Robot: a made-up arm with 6 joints. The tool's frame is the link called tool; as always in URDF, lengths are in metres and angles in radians. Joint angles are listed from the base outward.
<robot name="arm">
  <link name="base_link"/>
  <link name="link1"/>
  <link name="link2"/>
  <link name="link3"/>
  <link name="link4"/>
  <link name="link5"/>
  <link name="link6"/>
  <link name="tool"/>
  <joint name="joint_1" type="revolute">
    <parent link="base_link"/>
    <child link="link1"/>
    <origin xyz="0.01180 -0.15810 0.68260" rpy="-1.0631 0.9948 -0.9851"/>
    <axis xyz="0 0 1"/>
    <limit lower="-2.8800" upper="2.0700"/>
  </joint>
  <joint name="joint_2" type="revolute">
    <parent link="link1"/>
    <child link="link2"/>
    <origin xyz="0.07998 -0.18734 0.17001" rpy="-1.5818 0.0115 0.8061"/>
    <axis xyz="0 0 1"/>
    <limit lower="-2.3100" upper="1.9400"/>
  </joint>
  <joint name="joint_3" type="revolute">
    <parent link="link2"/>
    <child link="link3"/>
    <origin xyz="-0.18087 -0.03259 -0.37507" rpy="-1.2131 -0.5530 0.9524"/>
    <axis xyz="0 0 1"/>
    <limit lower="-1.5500" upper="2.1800"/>
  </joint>
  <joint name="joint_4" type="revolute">
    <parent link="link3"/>
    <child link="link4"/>
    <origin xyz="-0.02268 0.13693 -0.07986" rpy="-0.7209 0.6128 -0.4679"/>
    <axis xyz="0 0 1"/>
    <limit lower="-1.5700" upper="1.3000"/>
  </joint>
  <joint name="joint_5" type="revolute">
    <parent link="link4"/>
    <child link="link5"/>
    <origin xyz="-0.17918 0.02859 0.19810" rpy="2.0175 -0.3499 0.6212"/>
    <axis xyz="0 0 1"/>
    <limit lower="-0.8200" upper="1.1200"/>
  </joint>
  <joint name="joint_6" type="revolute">
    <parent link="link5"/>
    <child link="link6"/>
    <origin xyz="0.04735 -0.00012 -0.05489" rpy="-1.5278 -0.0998 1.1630"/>
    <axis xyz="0 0 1"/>
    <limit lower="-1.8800" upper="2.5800"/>
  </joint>
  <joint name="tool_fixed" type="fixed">
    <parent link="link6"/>
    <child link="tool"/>
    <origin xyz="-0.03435 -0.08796 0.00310" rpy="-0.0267 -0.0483 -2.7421"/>
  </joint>
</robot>
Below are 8 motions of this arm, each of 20 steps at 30 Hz.
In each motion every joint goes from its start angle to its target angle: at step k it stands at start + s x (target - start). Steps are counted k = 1, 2, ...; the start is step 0. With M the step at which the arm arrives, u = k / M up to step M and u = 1 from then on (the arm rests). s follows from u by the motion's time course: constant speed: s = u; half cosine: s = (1 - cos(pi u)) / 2; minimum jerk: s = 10 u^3 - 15 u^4 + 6 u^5.
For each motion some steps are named. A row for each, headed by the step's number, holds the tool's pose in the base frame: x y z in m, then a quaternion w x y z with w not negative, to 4 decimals.
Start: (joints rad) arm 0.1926 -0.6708 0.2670 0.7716 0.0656 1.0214
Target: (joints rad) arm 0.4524 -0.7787 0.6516 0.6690 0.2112 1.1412
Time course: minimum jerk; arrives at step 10
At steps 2, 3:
2: -0.0017 -0.8816 0.5042 0.8748 -0.3672 -0.1190 0.2926
3: 0.0024 -0.8834 0.4855 0.8723 -0.3624 -0.1210 0.3051

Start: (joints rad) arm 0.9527 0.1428 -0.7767 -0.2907 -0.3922 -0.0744
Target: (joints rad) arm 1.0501 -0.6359 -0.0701 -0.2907 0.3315 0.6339
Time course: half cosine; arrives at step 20
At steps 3, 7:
3: 0.1378 -0.5636 0.1417 0.7512 0.5494 0.1806 -0.3181
7: 0.1311 -0.5325 0.1012 0.7415 0.6340 0.0928 -0.1990

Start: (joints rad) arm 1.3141 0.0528 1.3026 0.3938 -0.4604 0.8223
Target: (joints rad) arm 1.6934 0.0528 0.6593 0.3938 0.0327 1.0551
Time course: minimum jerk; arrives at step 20
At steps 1, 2, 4, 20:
1: 0.5565 -0.5279 0.0354 0.4999 -0.1077 -0.6025 0.6128
2: 0.5555 -0.5259 0.0330 0.5017 -0.1053 -0.6010 0.6132
4: 0.5484 -0.5123 0.0175 0.5133 -0.0894 -0.5905 0.6163
20: 0.3518 -0.2131 -0.1467 0.5548 0.3003 -0.3770 0.6782

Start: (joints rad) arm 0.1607 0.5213 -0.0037 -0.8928 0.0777 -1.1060
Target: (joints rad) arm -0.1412 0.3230 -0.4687 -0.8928 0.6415 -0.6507
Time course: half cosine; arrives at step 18
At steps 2, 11, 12, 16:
2: 0.2069 -1.0420 0.5463 0.7085 0.1748 0.4871 -0.4798
11: 0.0637 -0.9366 0.6821 0.6929 0.3365 0.4794 -0.4205
12: 0.0501 -0.9202 0.6965 0.6920 0.3593 0.4735 -0.4097
16: 0.0169 -0.8721 0.7338 0.6903 0.4237 0.4512 -0.3748

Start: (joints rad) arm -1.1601 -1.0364 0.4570 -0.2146 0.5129 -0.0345
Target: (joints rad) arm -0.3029 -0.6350 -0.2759 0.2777 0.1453 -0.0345
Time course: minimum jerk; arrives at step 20
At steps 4, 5, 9, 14, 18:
4: -0.2177 -0.6542 1.3460 0.8391 -0.4370 -0.3233 -0.0189
5: -0.2082 -0.6796 1.3237 0.8476 -0.4155 -0.3290 -0.0274
9: -0.1471 -0.8114 1.1549 0.8908 -0.2761 -0.3471 -0.0984
14: -0.0720 -0.8857 0.8963 0.9204 -0.1037 -0.3057 -0.2205
18: -0.0490 -0.8843 0.8099 0.9244 -0.0523 -0.2712 -0.2629

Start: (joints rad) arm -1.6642 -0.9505 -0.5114 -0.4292 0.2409 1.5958
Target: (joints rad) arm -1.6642 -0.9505 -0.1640 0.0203 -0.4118 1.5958
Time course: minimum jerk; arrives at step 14
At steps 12, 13, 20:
12: -0.3095 -0.3928 1.3059 0.2869 -0.8614 -0.0847 0.4105
13: -0.3103 -0.3913 1.3087 0.2790 -0.8668 -0.0813 0.4053
20: -0.3104 -0.3910 1.3092 0.2777 -0.8677 -0.0807 0.4044

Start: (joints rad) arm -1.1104 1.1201 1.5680 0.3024 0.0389 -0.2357
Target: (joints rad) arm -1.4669 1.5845 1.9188 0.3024 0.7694 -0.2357
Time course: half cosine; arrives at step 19
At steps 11, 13, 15, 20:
11: 0.5149 -0.4656 1.3157 0.2738 -0.5296 0.7184 0.3585
13: 0.5049 -0.4662 1.3106 0.2202 -0.5107 0.7603 0.3357
15: 0.4950 -0.4669 1.3070 0.1769 -0.4934 0.7899 0.3183
20: 0.4850 -0.4674 1.3044 0.1394 -0.4771 0.8127 0.3041

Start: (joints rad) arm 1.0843 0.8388 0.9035 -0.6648 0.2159 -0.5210
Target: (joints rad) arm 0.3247 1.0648 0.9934 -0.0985 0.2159 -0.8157
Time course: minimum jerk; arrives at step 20
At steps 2, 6, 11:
2: 0.7156 -0.4406 -0.0136 0.7135 0.2335 0.4358 0.4965
6: 0.7359 -0.5245 0.0434 0.7593 0.1567 0.4280 0.4644
11: 0.7704 -0.7136 0.2452 0.8401 -0.0615 0.3885 0.3736

